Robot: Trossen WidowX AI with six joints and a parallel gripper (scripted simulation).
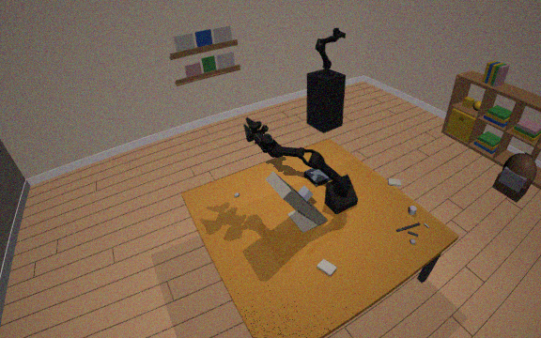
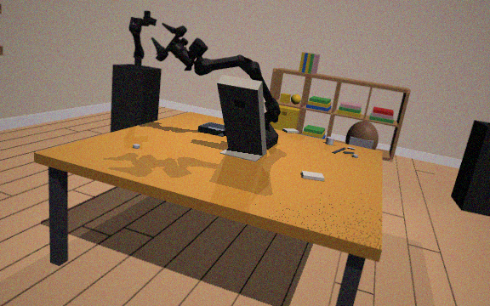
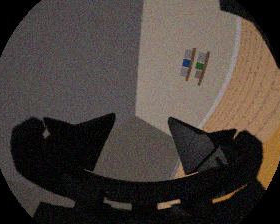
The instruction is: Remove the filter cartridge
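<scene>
The round filter cartridge lies 430 mm to the left of my gripper tip, 230 mm below it and 10 mm ahead of it. Round my gripper tip: grey service panel: 440 mm to the left, 340 mm below, 40 mm behind; then tray: 500 mm below, 430 mm behind, 190 mm to the left.
</scene>
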